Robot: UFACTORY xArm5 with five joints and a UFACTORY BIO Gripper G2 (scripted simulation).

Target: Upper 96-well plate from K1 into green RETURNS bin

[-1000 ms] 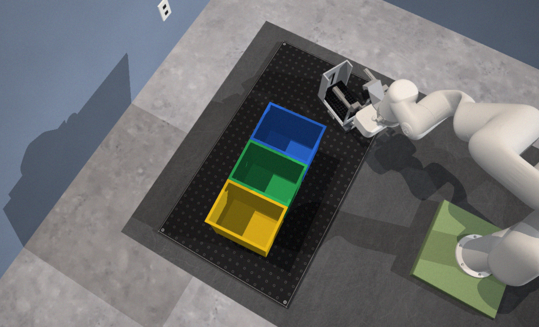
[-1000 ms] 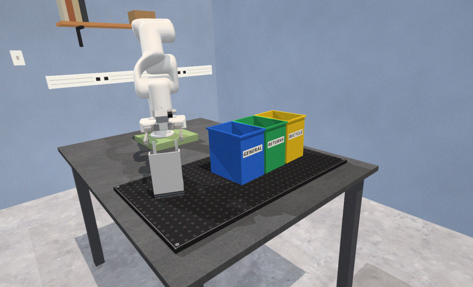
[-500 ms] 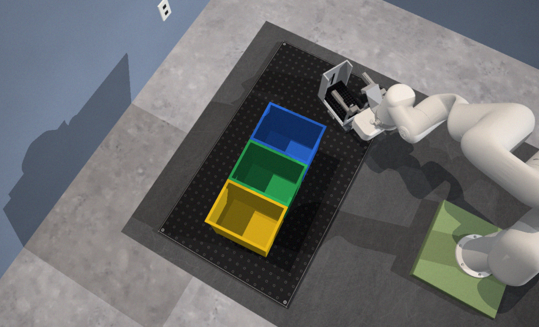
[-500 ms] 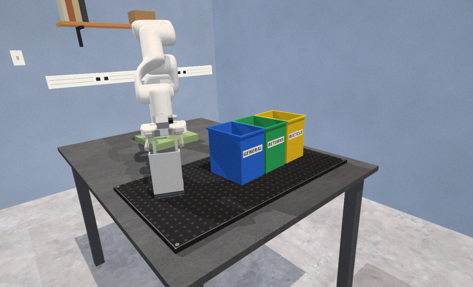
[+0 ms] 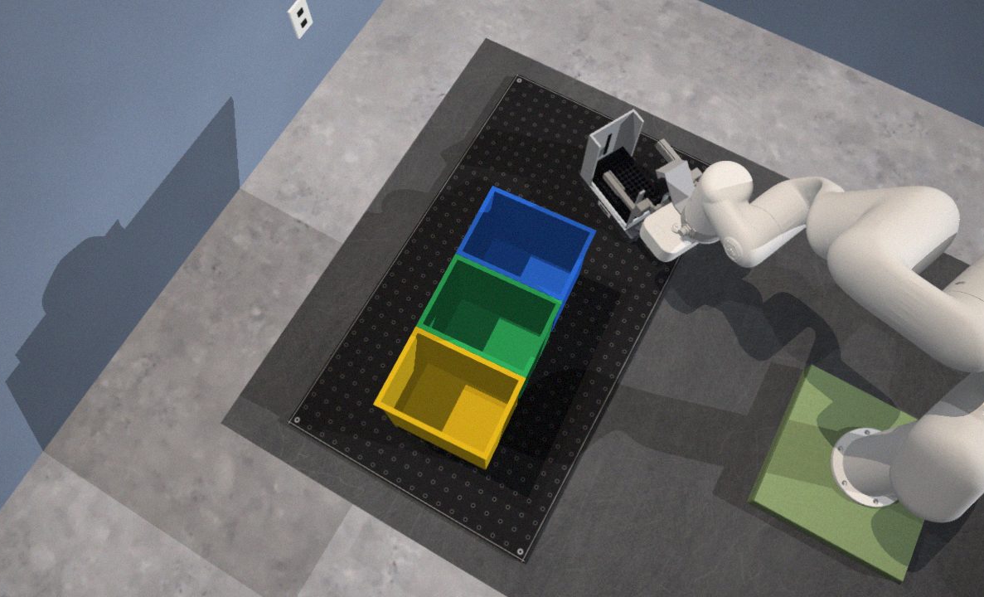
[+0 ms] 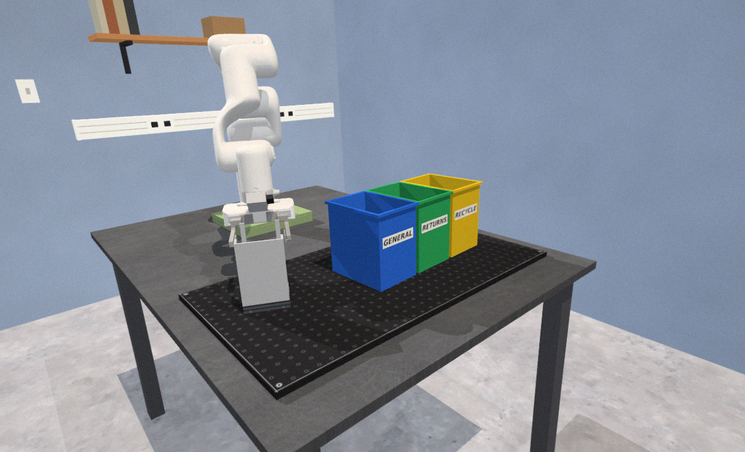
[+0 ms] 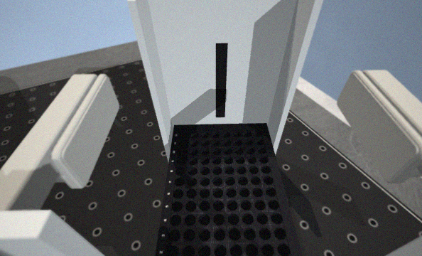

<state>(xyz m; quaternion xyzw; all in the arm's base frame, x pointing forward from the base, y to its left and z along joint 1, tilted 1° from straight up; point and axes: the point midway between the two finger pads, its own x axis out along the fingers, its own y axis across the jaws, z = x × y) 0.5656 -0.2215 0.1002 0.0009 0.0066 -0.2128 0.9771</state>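
Right now my hand is 2 cm short of the black 96-well plate, 1 cm to the left of it and 9 cm above it. Round my hand: blue general bin (8 cm ahead, 24 cm to the left, 4 cm below); green returns bin (7 cm ahead, 37 cm to the left, 4 cm below); white plate (2 cm ahead, 1 cm to the right, 10 cm below).
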